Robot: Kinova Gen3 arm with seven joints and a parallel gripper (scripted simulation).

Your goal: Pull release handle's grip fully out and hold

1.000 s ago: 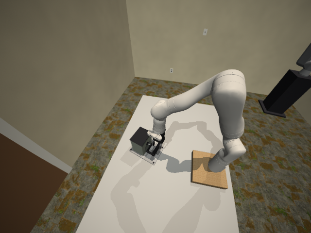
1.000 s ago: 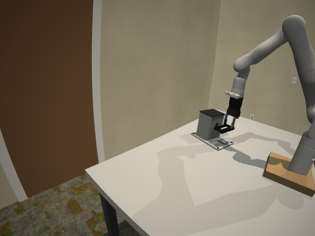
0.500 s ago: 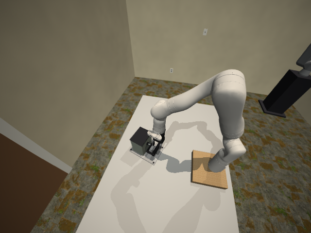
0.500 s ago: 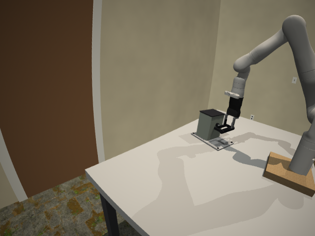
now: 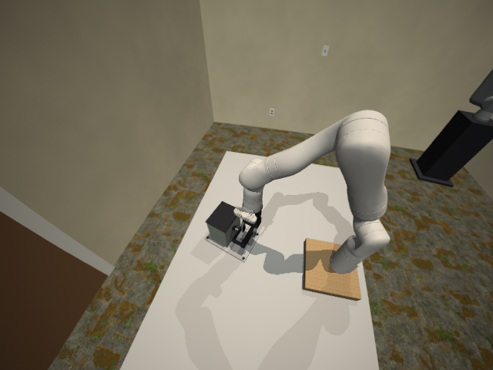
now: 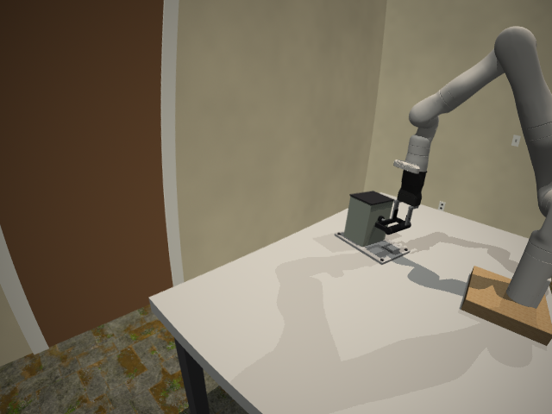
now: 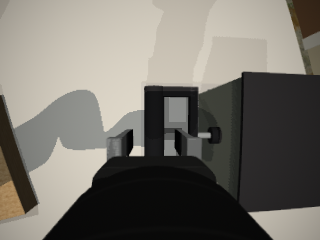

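Now: hand 9 cm short of the metal base plate, 2 cm to the left of it and 14 cm above it.
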